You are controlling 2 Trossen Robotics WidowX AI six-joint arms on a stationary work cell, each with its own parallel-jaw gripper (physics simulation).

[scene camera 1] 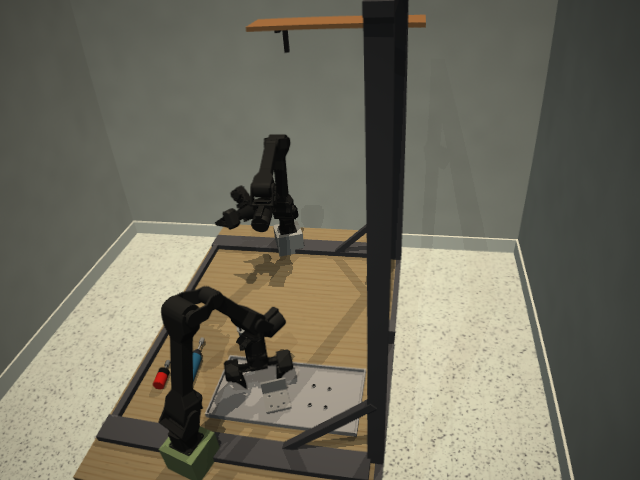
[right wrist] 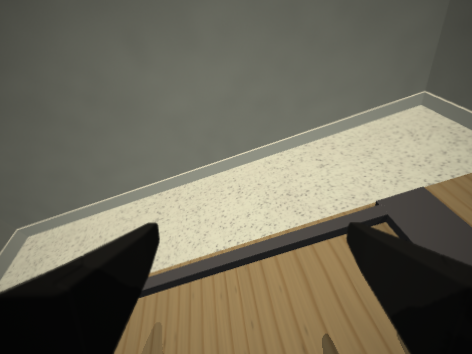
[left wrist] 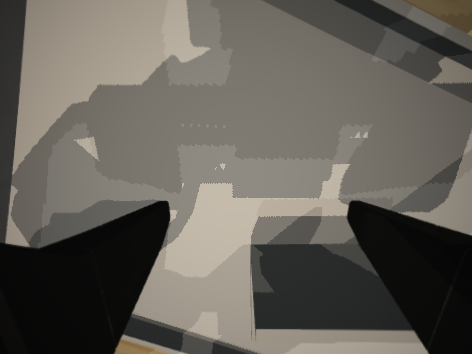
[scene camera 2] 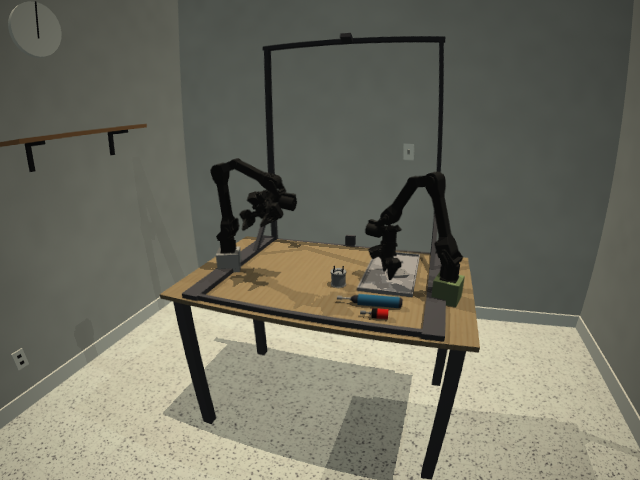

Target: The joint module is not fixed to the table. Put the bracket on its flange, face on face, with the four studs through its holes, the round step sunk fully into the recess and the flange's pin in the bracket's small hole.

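Frame: origin at the left arm's base, x ahead, y left, z up, level; millimetres.
Seen in the pictures: left gripper, fingertip midpoint: point(scene camera 1: 262, 384) point(left wrist: 258, 209) point(scene camera 2: 387, 275); right gripper, fingertip midpoint: point(scene camera 1: 222, 220) point(right wrist: 253, 231) point(scene camera 2: 251, 228); left arm's base, origin of the base link: point(scene camera 1: 186, 441) point(scene camera 2: 449, 278); right arm's base, origin of the base link: point(scene camera 1: 287, 229) point(scene camera 2: 228, 250).
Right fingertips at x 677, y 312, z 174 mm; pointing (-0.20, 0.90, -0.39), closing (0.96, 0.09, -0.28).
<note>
Offsets run from my right fingertips to a thing's top centre.
The grey joint module {dx -248, dy -218, dz -188 mm} point(scene camera 2: 338, 277) stands on the table with its studs pointing up; the left arm mostly hides it in scene camera 1. The bracket point(scene camera 1: 279, 401) point(left wrist: 320, 300) lies in the tray {dx -393, dy -436, dz -246 mm} point(scene camera 1: 346, 382) point(scene camera 2: 382, 292), holed plate flat and wall upright. The wall's dark, shadowed face shows in the left wrist view, between and below the fingertips, nearer the finger at the right. My left gripper point(scene camera 1: 262, 381) point(scene camera 2: 391, 275) point(left wrist: 258, 209) is open and empty, low over the tray by the bracket's wall. My right gripper point(scene camera 2: 253, 226) point(right wrist: 253, 231) is open and empty, raised high at the table's far end.
Several small dark nuts {dx -340, dy -493, dz -252 mm} point(scene camera 1: 313, 385) lie in the tray beside the bracket. A blue tool {dx -432, dy -127, dz -221 mm} point(scene camera 1: 195, 364) point(scene camera 2: 379, 301) and a red-handled tool {dx -484, dy -57, dz -228 mm} point(scene camera 1: 161, 378) point(scene camera 2: 381, 313) lie beside the tray. A black frame post point(scene camera 1: 379, 206) and its slanted brace point(scene camera 1: 330, 424) stand by the tray.
</note>
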